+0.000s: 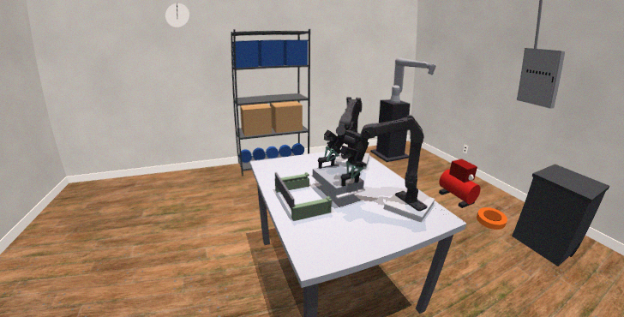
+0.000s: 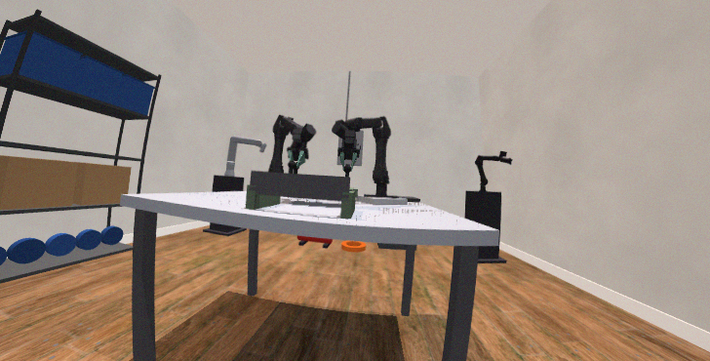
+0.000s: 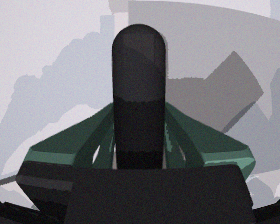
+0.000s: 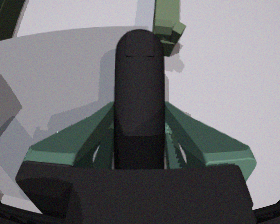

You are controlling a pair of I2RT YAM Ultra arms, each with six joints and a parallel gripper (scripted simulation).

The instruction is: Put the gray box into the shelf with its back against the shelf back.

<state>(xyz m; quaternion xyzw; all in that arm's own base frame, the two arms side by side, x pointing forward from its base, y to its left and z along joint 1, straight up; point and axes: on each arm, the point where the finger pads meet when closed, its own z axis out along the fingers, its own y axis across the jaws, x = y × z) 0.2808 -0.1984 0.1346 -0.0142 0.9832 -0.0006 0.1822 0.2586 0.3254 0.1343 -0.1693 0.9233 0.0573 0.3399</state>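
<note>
Now: right hand 12 cm to the right of the gray box, 5 cm above it and 1 cm past it. The rest, counted from my right hand: dark back plate (30 cm ahead, 14 cm to the left, 8 cm below).
Now: left hand 120 mm to the left of the gray box, 50 mm above it and 10 mm short of it. Round my left hand: dark back plate: 330 mm ahead, 110 mm to the right, 80 mm below.
</note>
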